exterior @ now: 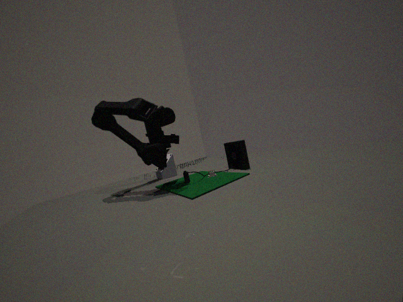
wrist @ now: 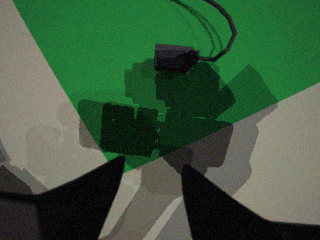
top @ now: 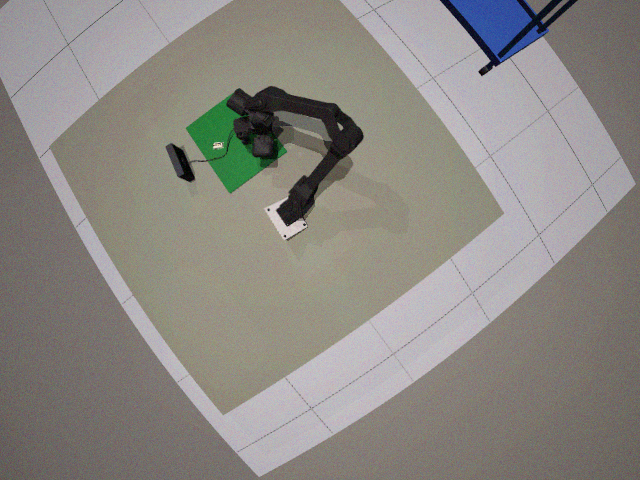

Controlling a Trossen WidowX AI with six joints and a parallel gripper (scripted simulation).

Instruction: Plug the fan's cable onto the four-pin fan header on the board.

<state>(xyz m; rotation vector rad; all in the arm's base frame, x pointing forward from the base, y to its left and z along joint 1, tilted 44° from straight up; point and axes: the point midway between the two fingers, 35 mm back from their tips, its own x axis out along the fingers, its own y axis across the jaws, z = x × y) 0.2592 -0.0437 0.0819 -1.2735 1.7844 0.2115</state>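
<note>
My gripper tip is 60 mm to the right of the black plug, 50 mm short of it and 50 mm above it. Also, from my gripper tip: black fan: 280 mm to the left, 100 mm ahead, 20 mm below; green board: 100 mm to the left, 90 mm below, 80 mm ahead; white four-pin header: 160 mm to the left, 90 mm ahead, 80 mm below.
</note>
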